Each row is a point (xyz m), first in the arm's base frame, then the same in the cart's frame.
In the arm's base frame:
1: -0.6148 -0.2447 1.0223
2: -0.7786 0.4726 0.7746
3: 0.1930 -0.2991 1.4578
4: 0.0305 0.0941 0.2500
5: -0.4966 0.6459 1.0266
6: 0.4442 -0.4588 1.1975
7: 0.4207 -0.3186 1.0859
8: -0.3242 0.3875 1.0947
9: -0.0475 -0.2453 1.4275
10: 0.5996 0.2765 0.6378
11: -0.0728 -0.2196 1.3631
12: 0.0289 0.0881 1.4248
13: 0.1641 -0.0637 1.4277
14: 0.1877 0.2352 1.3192
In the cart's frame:
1: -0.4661 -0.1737 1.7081
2: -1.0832 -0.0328 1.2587
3: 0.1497 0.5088 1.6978
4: -0.2382 -0.1510 0.6712
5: -1.0026 0.3749 1.2409
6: 0.4417 0.3857 1.4613
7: 0.3273 0.3766 1.3216
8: -0.6990 0.3705 1.3354
9: -0.0601 0.3908 1.7587
10: 0.0415 0.5023 0.6221
11: -0.0960 0.3493 1.7092
12: -0.2379 0.6104 1.5659
13: -0.0351 0.6016 1.5779
14: -0.2264 0.7056 1.3450

